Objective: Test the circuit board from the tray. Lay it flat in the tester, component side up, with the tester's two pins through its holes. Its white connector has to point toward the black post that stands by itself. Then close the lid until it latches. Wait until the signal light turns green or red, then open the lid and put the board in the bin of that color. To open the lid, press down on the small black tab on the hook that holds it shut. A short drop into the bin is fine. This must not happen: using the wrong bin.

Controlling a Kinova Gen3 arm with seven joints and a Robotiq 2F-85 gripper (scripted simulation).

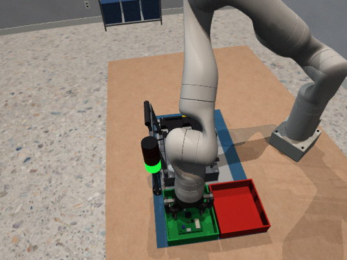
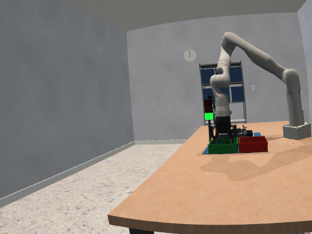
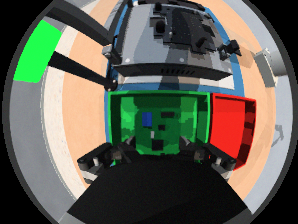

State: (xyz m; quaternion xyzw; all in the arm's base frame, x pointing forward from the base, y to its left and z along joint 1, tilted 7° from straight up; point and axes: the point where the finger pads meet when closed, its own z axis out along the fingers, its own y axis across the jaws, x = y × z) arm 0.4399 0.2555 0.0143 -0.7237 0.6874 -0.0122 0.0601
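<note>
My hand is 20 mm above the green bin. Round my hand: red bin (150 mm behind, 20 mm below, 10 mm to the right); green circuit board (10 mm below); tester lid (190 mm to the right, 150 mm above, 80 mm ahead).
</note>
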